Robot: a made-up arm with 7 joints. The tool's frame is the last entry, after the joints. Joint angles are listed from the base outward.
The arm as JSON. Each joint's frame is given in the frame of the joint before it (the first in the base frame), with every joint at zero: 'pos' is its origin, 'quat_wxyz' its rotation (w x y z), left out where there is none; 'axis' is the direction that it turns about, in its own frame. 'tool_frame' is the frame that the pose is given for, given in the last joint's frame.
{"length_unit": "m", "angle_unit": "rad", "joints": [
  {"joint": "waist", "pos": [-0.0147, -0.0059, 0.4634], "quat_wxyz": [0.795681, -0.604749, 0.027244, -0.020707], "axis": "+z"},
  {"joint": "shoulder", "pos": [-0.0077, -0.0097, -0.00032], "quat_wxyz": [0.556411, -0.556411, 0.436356, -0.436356], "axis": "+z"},
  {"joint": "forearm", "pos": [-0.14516, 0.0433, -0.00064], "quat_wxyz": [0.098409, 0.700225, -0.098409, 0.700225], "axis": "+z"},
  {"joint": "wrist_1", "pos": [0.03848, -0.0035, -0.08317], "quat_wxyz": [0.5, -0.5, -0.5, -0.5], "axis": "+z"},
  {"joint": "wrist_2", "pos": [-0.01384, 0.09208, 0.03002], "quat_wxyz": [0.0, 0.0, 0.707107, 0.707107], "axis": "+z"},
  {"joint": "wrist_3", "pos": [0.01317, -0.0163, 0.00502], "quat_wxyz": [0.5, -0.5, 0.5, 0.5], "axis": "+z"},
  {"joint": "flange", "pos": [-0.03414, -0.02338, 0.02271], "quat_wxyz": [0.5, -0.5, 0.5, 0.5], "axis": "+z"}
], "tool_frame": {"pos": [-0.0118, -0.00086, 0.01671], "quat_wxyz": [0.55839, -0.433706, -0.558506, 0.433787]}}
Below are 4 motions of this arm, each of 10 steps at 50 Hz.
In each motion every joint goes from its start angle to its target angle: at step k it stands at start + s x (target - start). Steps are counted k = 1, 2, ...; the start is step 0. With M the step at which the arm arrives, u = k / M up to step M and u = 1 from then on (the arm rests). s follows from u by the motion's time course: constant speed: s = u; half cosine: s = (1 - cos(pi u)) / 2; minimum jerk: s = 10 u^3 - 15 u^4 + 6 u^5.
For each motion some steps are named. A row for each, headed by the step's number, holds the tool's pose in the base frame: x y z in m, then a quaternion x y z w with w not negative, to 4 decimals.
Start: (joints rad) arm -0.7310 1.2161 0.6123 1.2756 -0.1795 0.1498 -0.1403
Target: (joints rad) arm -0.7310 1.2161 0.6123 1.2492 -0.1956 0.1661 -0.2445
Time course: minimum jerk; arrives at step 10
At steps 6, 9, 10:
6: 0.0868 0.3478 0.4049 -0.5647 -0.2625 0.3172 0.7152
9: 0.0876 0.3481 0.4055 -0.5737 -0.2539 0.3050 0.7165
10: 0.0876 0.3481 0.4055 -0.5739 -0.2537 0.3046 0.7165

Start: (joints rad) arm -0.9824 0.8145 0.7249 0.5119 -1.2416 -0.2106 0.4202
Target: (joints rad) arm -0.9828 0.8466 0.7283 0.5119 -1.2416 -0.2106 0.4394
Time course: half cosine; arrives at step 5
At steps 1, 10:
1: 0.2075 0.2537 0.4193 -0.7678 -0.6259 -0.0528 0.1262
10: 0.2025 0.2589 0.4264 -0.7602 -0.6348 -0.0533 0.1277

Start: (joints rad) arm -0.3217 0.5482 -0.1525 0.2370 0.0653 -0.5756 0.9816
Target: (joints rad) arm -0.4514 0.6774 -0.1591 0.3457 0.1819 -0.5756 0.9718
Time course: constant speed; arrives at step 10
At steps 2, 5, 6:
2: 0.1626 0.1396 0.2520 -0.4487 -0.4758 -0.1034 0.7494
5: 0.1711 0.1481 0.2622 -0.4185 -0.4771 -0.1247 0.7626
6: 0.1739 0.1508 0.2658 -0.4082 -0.4776 -0.1315 0.7668

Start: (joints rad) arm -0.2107 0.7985 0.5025 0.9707 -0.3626 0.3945 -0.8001
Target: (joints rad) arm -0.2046 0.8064 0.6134 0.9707 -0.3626 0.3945 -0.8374
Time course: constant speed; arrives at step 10
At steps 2, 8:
2: 0.0289 0.2969 0.2474 -0.7785 0.1353 0.2682 0.5510
8: 0.0243 0.3003 0.2509 -0.7903 0.1093 0.2559 0.5459

